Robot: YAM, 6 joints.
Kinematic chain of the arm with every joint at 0, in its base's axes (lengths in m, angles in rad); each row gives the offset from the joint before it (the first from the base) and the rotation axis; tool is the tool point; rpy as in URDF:
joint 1: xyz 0 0 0.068 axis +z
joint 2: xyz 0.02 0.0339 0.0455 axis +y
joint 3: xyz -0.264 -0.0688 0 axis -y
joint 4: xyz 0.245 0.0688 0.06 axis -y
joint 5: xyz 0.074 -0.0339 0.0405 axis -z
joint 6: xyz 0.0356 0 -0.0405 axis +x
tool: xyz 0 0 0 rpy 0 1.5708 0
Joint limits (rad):
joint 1: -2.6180..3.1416
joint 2: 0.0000..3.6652
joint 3: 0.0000..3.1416
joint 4: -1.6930..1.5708
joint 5: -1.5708..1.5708
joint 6: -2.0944..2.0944
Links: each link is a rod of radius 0.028 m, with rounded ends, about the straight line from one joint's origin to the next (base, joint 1, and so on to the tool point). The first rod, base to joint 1, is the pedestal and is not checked.
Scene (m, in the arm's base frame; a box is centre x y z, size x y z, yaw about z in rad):
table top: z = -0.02
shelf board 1: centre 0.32 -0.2 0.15 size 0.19 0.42 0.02 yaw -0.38
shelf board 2: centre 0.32 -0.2 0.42 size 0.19 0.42 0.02 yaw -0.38
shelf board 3: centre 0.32 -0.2 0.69 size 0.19 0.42 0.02 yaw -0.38
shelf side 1: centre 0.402 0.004 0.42 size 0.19 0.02 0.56 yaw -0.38
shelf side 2: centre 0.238 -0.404 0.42 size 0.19 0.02 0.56 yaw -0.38
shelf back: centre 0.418 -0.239 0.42 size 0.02 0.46 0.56 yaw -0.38
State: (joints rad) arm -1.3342 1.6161 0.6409 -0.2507 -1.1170 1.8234
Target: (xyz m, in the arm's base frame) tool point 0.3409 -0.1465 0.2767
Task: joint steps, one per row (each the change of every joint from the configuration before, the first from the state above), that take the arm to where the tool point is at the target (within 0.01 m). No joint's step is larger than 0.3 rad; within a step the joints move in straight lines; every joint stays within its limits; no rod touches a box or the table.
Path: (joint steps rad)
1: 0.2276 -0.2744 0.0027 -0.0715 -0.0372 0.0000
2: 0.2275 -0.2745 0.0028 -0.0715 -0.0372 0.0000
3: 0.2276 -0.2744 0.0027 -0.0715 -0.0371 0.0000
4: 0.0533 0.2915 0.1865 0.1341 0.0411 0.0000
5: 0.0532 0.2915 0.1864 0.1341 0.0412 0.0000
6: 0.0533 0.2915 0.1864 0.1341 0.0412 0.0000

